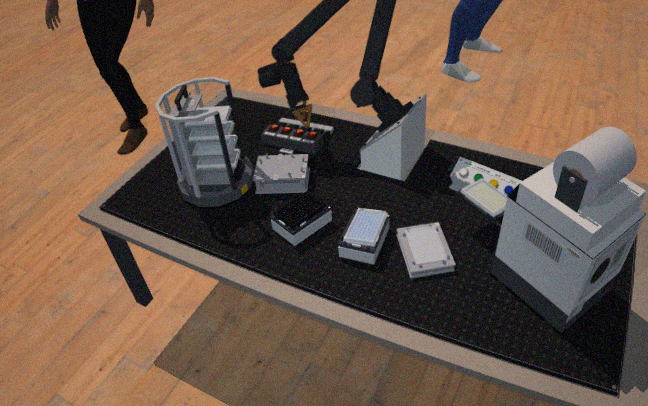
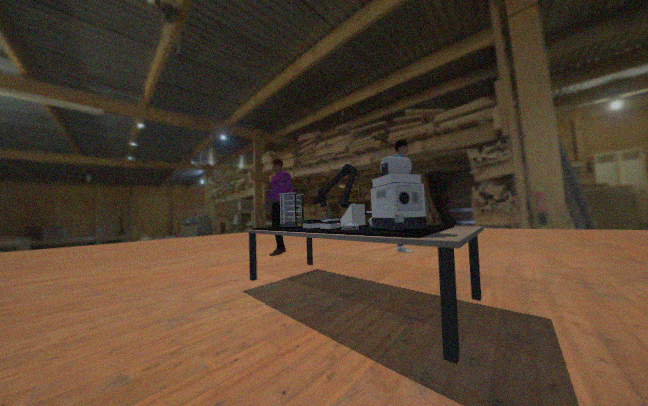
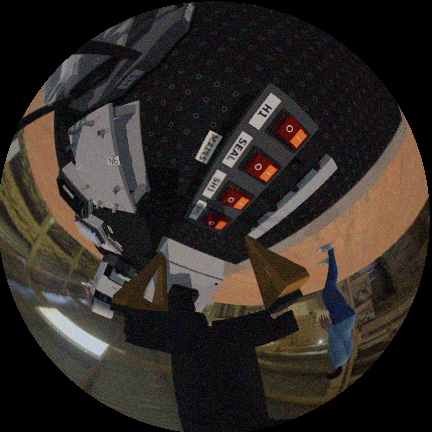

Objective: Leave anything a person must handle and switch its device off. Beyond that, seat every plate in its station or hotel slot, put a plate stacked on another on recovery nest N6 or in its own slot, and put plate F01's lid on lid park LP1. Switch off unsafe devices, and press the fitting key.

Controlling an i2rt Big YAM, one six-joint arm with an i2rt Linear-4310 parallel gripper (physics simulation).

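Pixels of known places: gripper, fingertip midpoint: (image 1: 305, 122) (image 2: 325, 215) (image 3: 202, 247); arm's base, origin of the base link: (image 1: 396, 118) (image 2: 353, 210) (image 3: 178, 299).
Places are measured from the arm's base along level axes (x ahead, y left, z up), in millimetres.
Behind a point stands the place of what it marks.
Note:
My gripper (image 1: 306, 125) @(z -43, x 86, y -293 mm) (image 3: 202, 247) @(z -43, x 86, y -293 mm) is open and empty, above the switch box (image 1: 293, 142) @(z -113, x 117, y -330 mm) (image 3: 231, 176) @(z -105, x 95, y -351 mm). The box has several red rockers; labels H1, SEAL and SH1 are readable, the smallest is not. The rockers look alike, orange at the "I" end. Nest N6 (image 1: 282, 172) @(z -85, x 300, y -248 mm) (image 3: 100, 167) @(z -85, x 258, y -280 mm) has no plate on it. A black plate (image 1: 303, 210) @(z -77, x 426, y -92 mm) and a light blue plate (image 1: 367, 226) @(z -76, x 407, y 98 mm) sit on separate stations. A pale yellow plate (image 1: 484, 197) @(z -21, x 222, y 360 mm) lies at the key panel (image 1: 465, 171) @(z -74, x 71, y 260 mm), which has green, yellow and blue keys. The plate hotel (image 1: 212, 195) @(z -99, x 471, y -396 mm) shows several shelves.
A low white station (image 1: 426, 247) @(z -110, x 380, y 259 mm) stands right of the light blue plate. A large white device (image 1: 545, 272) @(z 3, x 438, y 575 mm) (image 2: 397, 200) @(z 30, x 459, y 670 mm) with a roll stands at the right. The arm's wedge-shaped base (image 1: 387, 157) @(z -79, x 103, y 15 mm) is behind the stations. Two people (image 2: 280, 185) (image 2: 401, 157) stand behind the table.

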